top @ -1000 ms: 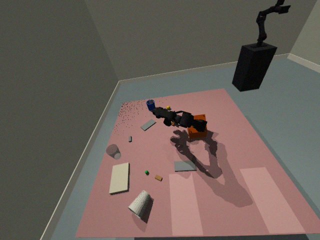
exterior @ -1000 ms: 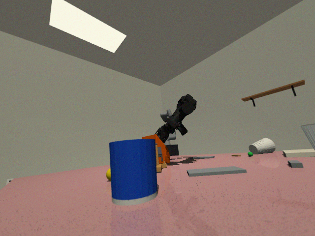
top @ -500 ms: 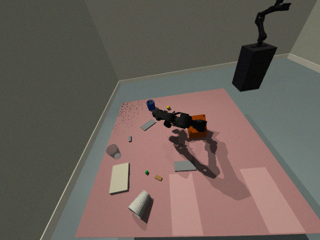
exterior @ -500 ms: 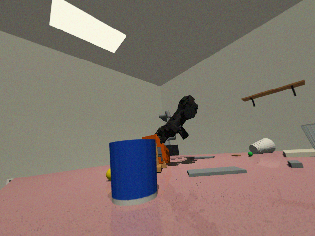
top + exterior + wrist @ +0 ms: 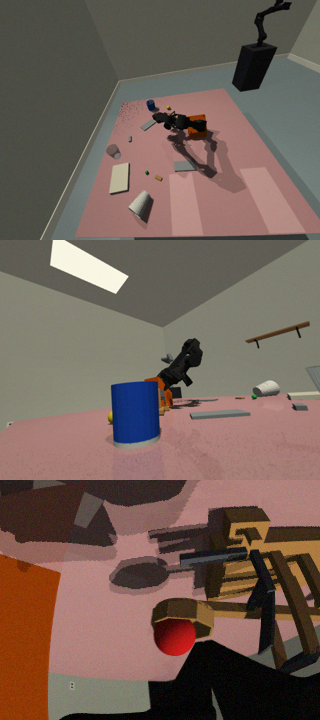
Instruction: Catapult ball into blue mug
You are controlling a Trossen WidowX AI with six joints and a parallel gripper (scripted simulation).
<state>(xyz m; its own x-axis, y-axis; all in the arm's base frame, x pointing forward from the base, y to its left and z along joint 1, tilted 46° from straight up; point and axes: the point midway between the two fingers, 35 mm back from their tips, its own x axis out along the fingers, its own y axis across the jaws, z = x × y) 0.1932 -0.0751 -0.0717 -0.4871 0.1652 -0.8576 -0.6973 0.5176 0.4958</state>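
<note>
Now: the red ball 40 mm behind my gripper tip, 20 mm to the right of it and 30 mm below it. From my gripper tip the other things lie so: yellow ball (50 mm ahead, 280 mm to the right, 70 mm below); then blue mug (240 mm ahead, 330 mm to the right, 60 mm below); then wooden catapult (10 mm ahead, 60 mm to the right, 40 mm below).
</note>
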